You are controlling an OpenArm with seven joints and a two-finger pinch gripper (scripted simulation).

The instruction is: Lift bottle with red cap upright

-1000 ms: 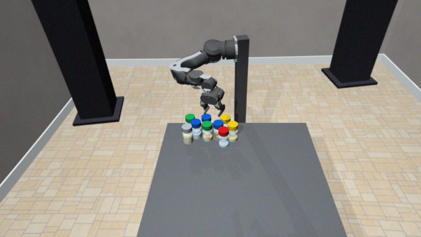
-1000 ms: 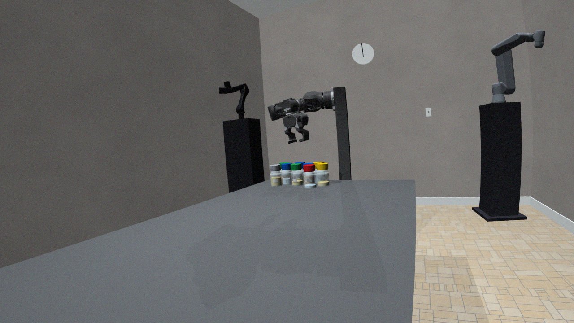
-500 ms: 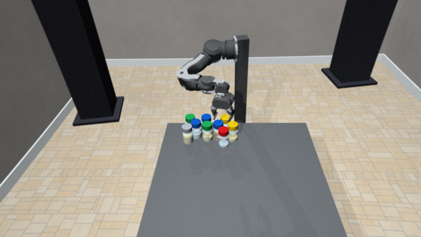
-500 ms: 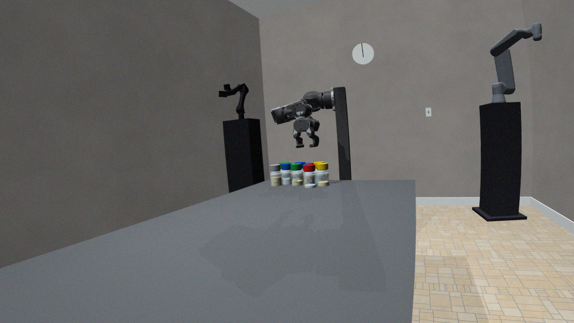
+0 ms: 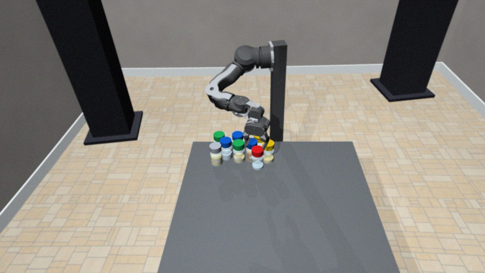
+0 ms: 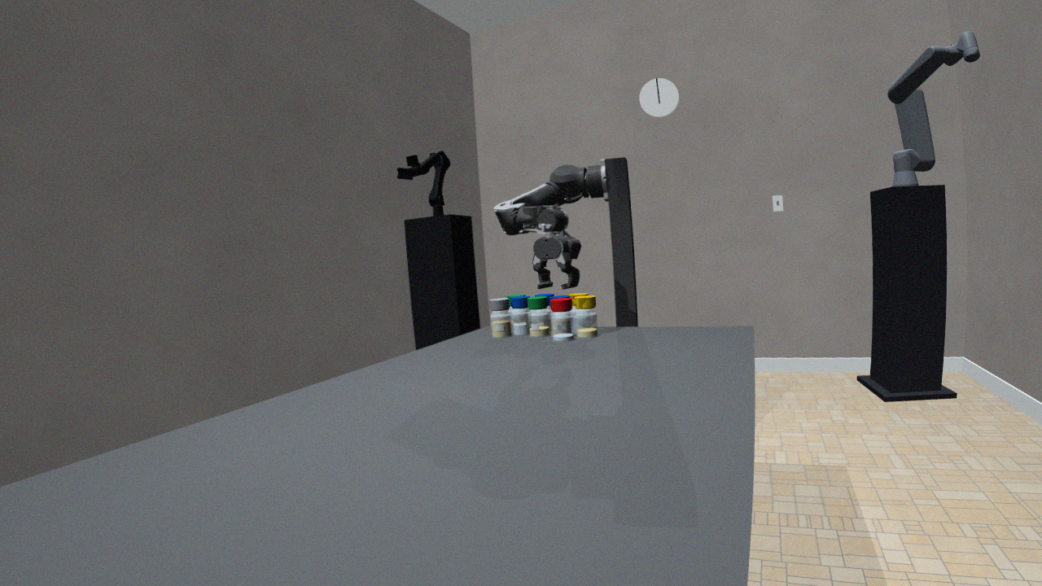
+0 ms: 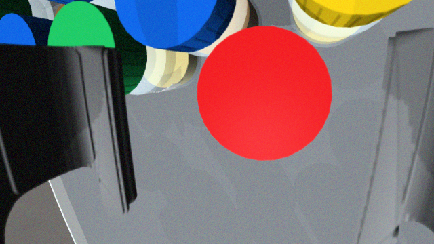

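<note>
Now: hand 4 cm past the yellow-capped bottle, 6 cm to the right of it and 9 cm above it. From my hand the other things lie so: green-capped bottle (7 cm behind, 7 cm to the right, 9 cm below).
</note>
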